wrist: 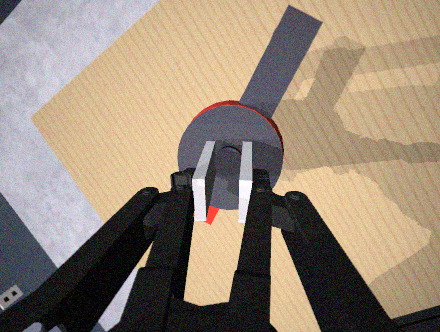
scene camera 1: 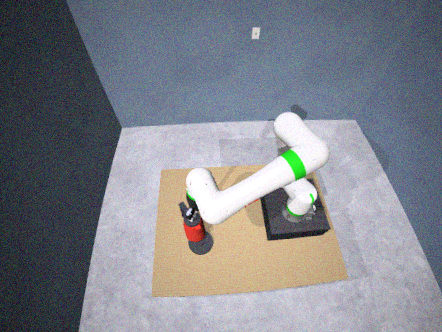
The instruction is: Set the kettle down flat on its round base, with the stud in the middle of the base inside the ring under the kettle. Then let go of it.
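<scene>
The kettle (scene camera 1: 194, 231) (wrist: 230, 122) has a red body and a dark grey lid. In the scene view it appears upright and raised over the upper left part of its round dark base (scene camera 1: 204, 248), though the exact gap cannot be told. Its dark grey handle (scene camera 1: 183, 209) (wrist: 280, 62) points to the upper right in the wrist view, and its red spout (wrist: 212, 215) shows below the lid. My gripper (scene camera 1: 190, 214) (wrist: 229, 157) is shut on the knob on top of the lid. The stud and the ring under the kettle are hidden.
The wooden table top (scene camera 1: 240, 270) (wrist: 125, 95) lies under the kettle and base. The black block (scene camera 1: 296, 233) carrying my arm's foot stands to the right in the scene view. A small red thing (scene camera 1: 251, 202) shows beside it, partly behind my arm.
</scene>
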